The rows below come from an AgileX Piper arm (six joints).
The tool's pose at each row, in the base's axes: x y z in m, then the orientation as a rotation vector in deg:
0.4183, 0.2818, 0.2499, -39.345, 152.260, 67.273
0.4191, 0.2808, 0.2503, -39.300, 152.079, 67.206
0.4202, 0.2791, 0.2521, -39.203, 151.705, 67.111
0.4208, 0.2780, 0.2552, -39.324, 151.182, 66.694
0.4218, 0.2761, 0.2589, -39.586, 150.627, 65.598
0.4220, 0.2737, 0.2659, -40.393, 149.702, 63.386
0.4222, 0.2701, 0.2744, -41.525, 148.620, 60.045
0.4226, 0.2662, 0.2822, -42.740, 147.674, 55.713
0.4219, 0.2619, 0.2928, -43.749, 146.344, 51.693
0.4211, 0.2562, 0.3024, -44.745, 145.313, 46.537
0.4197, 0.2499, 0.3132, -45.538, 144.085, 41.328
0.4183, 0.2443, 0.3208, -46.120, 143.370, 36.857
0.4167, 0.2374, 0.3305, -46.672, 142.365, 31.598
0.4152, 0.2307, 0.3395, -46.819, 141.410, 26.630
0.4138, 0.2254, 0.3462, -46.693, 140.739, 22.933
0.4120, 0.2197, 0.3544, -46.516, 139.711, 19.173
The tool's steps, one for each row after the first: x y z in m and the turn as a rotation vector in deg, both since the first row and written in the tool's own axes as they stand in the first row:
-0.0005, -0.0007, -0.0010, 0.038, -0.178, -0.078
-0.0014, -0.0010, -0.0036, 0.087, -0.540, -0.229
-0.0026, 0.0001, -0.0065, 0.322, -0.978, -0.628
-0.0040, 0.0010, -0.0104, 1.006, -1.494, -1.250
-0.0056, 0.0041, -0.0170, 2.378, -2.230, -2.554
-0.0072, 0.0075, -0.0254, 4.499, -3.073, -4.324
-0.0087, 0.0101, -0.0336, 7.331, -3.825, -6.252
-0.0100, 0.0149, -0.0439, 9.978, -4.849, -8.200
-0.0103, 0.0183, -0.0546, 13.476, -5.640, -10.176
-0.0104, 0.0224, -0.0665, 17.071, -6.552, -12.132
-0.0096, 0.0248, -0.0757, 20.206, -6.998, -13.550
-0.0089, 0.0279, -0.0873, 23.939, -7.588, -15.200
-0.0081, 0.0306, -0.0982, 27.552, -8.214, -16.525
-0.0072, 0.0326, -0.1066, 30.296, -8.691, -17.335
-0.0062, 0.0355, -0.1163, 33.122, -9.409, -18.302

